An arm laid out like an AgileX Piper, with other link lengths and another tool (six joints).
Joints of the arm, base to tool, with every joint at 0 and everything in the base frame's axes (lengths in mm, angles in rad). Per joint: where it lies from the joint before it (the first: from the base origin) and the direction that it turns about. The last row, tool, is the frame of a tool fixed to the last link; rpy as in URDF.
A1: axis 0 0 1 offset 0 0 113.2
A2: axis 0 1 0 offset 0 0 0
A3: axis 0 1 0 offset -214.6 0 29.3
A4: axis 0.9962 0 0.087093 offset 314.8 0 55.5
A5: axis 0 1 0 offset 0 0 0
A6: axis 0.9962 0 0.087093 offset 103.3 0 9
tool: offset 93.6 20 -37 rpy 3.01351 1.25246 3.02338
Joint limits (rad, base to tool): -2.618..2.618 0..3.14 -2.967..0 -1.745..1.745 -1.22..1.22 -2.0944..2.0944
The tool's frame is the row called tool.
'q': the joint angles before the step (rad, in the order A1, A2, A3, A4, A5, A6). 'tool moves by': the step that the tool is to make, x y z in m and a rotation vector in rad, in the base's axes. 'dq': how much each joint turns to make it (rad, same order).
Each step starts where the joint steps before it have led.
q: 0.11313, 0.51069, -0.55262, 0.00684, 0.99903, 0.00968
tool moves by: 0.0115, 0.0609, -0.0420, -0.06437, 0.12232, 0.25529
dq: 0.25502, 0.30863, -0.06535, -0.03340, -0.10948, 0.00019
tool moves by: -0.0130, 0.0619, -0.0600, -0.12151, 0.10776, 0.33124
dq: 0.24826, 0.33226, -0.06961, -0.01681, -0.11304, -0.08575
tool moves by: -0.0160, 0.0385, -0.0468, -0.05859, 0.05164, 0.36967
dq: 0.12496, 0.24514, -0.06621, 0.12022, -0.09875, -0.32306
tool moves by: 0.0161, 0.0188, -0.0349, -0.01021, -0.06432, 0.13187
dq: 0.03497, 0.17363, -0.05230, -0.00938, -0.15701, -0.10757
